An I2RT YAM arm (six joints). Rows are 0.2 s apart.
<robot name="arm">
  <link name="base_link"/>
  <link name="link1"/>
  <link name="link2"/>
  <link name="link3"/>
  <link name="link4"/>
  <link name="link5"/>
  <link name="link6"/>
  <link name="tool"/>
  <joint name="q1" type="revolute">
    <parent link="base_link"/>
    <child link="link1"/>
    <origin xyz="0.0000 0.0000 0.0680"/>
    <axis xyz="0 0 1"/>
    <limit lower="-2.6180" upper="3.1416"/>
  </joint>
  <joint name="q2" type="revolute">
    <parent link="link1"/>
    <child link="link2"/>
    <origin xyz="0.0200 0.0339 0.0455" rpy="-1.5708 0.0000 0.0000"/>
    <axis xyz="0 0 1"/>
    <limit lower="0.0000" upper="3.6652"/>
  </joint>
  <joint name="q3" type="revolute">
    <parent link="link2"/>
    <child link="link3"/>
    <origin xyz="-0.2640 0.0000 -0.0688" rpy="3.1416 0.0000 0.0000"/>
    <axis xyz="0 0 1"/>
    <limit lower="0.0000" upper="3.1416"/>
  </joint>
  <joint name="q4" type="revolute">
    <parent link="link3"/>
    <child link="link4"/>
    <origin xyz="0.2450 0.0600 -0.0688"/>
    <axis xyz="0 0 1"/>
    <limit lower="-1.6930" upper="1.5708"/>
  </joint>
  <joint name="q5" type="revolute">
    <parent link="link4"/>
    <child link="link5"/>
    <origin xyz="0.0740 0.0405 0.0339" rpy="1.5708 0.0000 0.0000"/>
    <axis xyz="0 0 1"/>
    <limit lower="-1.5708" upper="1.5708"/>
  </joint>
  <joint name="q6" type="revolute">
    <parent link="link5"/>
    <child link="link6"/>
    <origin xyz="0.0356 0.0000 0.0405" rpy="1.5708 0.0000 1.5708"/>
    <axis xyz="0 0 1"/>
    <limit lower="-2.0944" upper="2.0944"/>
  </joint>
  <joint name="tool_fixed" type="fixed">
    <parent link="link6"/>
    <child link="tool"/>
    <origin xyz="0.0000 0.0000 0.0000" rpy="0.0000 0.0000 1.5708"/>
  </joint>
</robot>
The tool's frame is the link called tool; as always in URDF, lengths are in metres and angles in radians.
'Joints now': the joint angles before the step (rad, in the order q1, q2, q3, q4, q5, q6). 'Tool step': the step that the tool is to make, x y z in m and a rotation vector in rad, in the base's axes. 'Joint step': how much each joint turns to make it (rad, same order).
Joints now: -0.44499, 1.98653, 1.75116, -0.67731, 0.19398, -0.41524
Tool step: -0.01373, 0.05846, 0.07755, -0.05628, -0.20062, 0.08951
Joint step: 0.11444, -0.18730, -0.00001, 0.01298, -0.00038, 0.03472
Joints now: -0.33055, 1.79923, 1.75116, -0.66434, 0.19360, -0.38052
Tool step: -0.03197, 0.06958, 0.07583, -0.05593, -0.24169, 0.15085
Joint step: 0.15413, -0.19341, 0.00079, 0.05225, -0.00151, 0.00687
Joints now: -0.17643, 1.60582, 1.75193, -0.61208, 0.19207, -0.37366
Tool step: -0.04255, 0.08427, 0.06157, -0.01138, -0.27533, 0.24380
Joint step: 0.24415, -0.15602, -0.00001, 0.11827, -0.00228, 0.00306
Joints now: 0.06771, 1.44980, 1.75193, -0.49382, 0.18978, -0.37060
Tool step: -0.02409, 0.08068, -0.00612, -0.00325, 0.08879, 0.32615
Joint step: 0.26743, -0.01830, -0.00036, -0.10530, -0.06064, 0.00039
